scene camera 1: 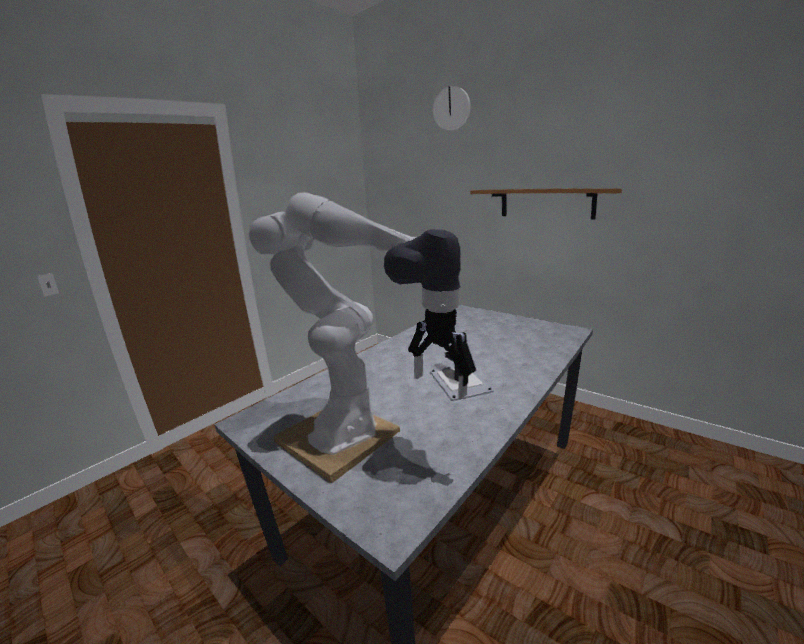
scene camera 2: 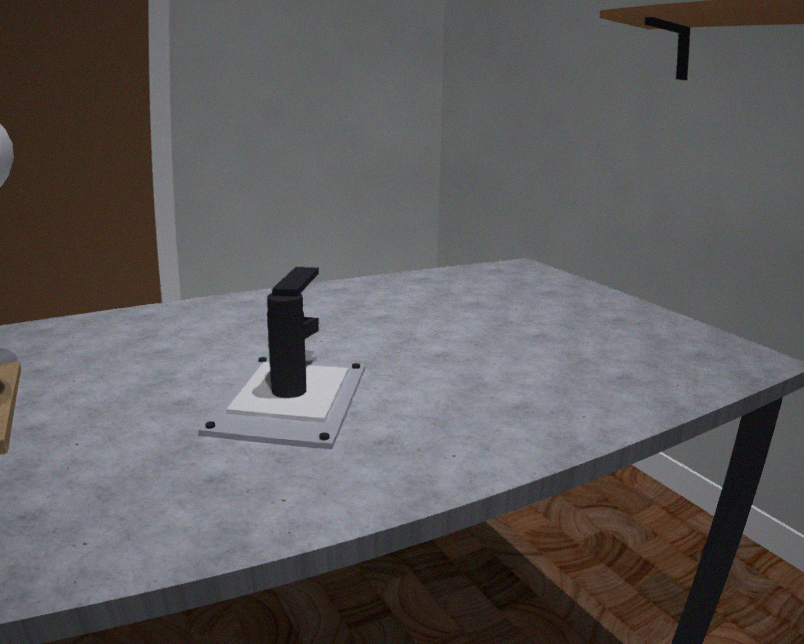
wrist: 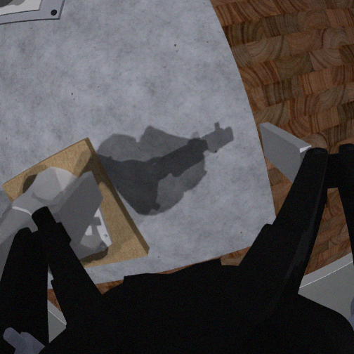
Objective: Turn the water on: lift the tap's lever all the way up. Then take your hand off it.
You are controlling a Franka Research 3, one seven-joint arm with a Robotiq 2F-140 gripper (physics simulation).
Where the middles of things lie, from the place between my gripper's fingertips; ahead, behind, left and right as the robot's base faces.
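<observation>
Black tap lever [scene camera 2: 286,301]: my hand 24 cm to the right of it, 42 cm short of it, 10 cm above it. Grey base plate [scene camera 2: 220,424], from my hand: a fair way to the left, far ahead, a fair way below.
</observation>
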